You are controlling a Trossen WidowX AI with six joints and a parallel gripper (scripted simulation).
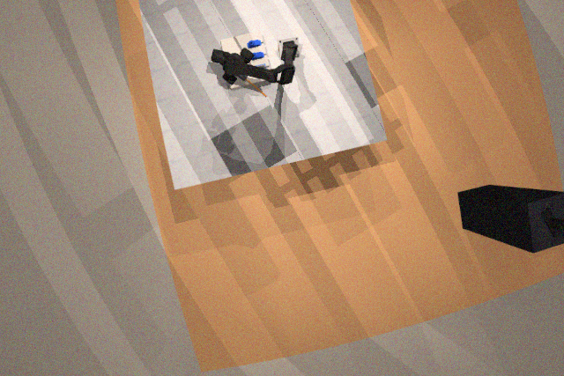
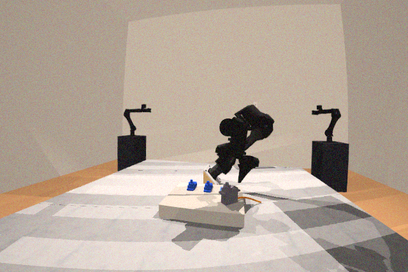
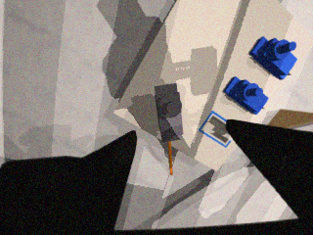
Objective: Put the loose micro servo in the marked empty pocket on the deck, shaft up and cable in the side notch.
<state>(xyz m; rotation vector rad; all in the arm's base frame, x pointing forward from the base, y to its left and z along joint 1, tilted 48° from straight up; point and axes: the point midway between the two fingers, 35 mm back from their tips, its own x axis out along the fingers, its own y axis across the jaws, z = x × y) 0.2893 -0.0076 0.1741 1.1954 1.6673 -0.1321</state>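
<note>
Right now my gripper tip is 1 cm short of the cream deck, 10 cm to the left of it and 12 cm above it.
</note>
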